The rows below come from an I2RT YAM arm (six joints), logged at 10 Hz.
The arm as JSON. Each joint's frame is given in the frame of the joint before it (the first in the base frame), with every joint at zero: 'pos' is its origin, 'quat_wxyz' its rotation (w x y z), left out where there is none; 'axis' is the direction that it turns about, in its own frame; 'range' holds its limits. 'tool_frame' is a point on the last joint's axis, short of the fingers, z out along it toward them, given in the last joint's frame.
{
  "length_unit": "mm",
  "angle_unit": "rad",
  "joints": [
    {
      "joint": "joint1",
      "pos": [
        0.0,
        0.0,
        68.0
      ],
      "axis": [
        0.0,
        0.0,
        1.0
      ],
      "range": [
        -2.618,
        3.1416
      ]
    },
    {
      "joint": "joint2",
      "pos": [
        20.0,
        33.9,
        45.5
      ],
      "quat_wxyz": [
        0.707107,
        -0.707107,
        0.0,
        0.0
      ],
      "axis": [
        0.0,
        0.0,
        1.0
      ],
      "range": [
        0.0,
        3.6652
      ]
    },
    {
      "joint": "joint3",
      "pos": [
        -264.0,
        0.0,
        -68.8
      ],
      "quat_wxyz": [
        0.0,
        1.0,
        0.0,
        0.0
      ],
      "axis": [
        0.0,
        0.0,
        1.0
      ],
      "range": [
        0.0,
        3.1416
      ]
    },
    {
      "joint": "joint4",
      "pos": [
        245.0,
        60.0,
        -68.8
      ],
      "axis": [
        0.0,
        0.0,
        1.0
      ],
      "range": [
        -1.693,
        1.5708
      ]
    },
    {
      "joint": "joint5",
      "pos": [
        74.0,
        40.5,
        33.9
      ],
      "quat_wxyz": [
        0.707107,
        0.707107,
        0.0,
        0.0
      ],
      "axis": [
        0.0,
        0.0,
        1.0
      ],
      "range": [
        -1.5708,
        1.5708
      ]
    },
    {
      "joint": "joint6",
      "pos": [
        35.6,
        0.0,
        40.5
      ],
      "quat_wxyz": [
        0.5,
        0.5,
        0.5,
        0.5
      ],
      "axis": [
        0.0,
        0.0,
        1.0
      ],
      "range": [
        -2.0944,
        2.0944
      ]
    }
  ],
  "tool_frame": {
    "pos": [
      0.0,
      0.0,
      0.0
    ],
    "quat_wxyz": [
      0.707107,
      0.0,
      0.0,
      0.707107
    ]
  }
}
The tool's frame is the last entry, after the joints.
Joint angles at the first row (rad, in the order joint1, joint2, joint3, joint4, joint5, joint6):
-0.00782, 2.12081, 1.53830, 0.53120, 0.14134, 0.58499
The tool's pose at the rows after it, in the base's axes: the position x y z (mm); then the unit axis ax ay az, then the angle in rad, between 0 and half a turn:
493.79, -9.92, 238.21, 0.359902, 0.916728, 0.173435, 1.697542
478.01, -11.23, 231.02, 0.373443, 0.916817, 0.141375, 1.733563
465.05, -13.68, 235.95, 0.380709, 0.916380, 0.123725, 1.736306
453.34, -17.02, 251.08, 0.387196, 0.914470, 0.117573, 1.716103
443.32, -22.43, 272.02, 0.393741, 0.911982, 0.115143, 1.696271
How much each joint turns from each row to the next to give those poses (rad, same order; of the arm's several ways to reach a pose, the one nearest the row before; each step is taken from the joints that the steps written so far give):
0.00001, -0.02977, -0.06982, -0.00267, 0.02976, -0.00038
-0.00002, -0.04920, -0.08431, -0.01333, 0.04080, -0.00267
-0.00380, -0.05264, -0.05303, -0.00877, 0.02252, -0.00763
-0.00688, -0.06064, -0.03009, -0.01225, 0.01029, -0.00610
-0.01258, -0.06066, -0.00267, -0.03853, 0.00039, -0.00305

